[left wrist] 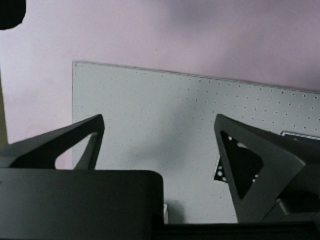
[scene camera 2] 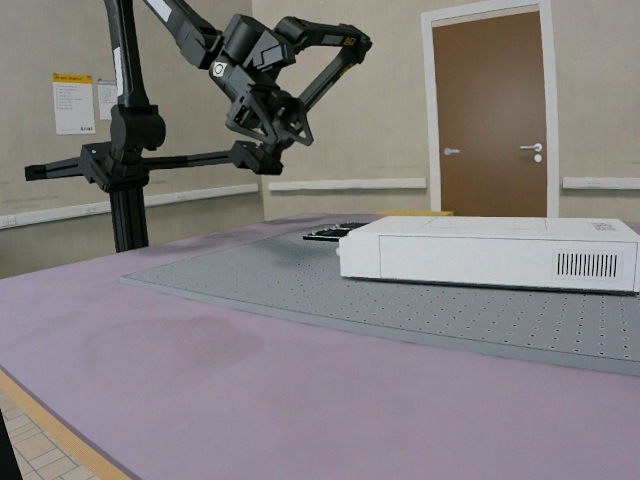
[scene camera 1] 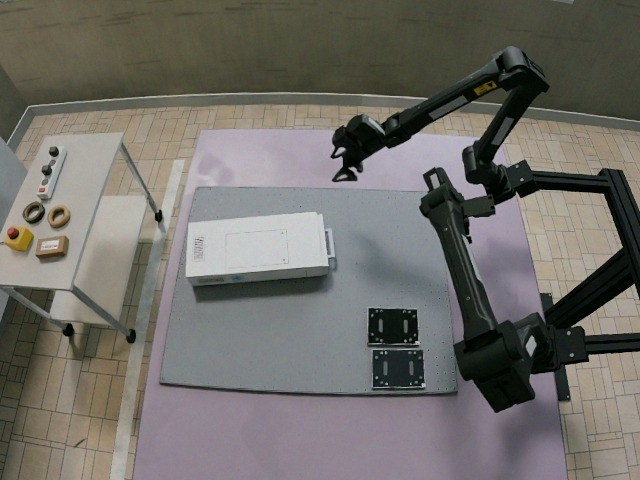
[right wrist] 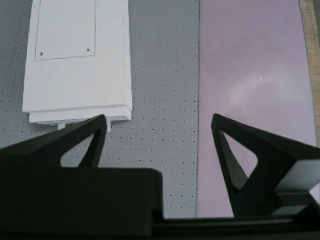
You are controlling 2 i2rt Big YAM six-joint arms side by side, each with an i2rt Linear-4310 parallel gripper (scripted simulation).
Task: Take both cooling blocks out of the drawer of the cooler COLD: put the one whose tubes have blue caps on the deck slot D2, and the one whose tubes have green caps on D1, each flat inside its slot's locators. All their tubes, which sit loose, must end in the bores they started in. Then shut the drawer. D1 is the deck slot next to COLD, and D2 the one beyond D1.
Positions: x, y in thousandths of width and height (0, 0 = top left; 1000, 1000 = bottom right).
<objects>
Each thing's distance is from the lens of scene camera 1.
white cooler (scene camera 1: 451, 514): 1.37 m
deck slot D2 (scene camera 1: 623, 772): 1.32 m
deck slot D1 (scene camera 1: 615, 695): 1.35 m
</objects>
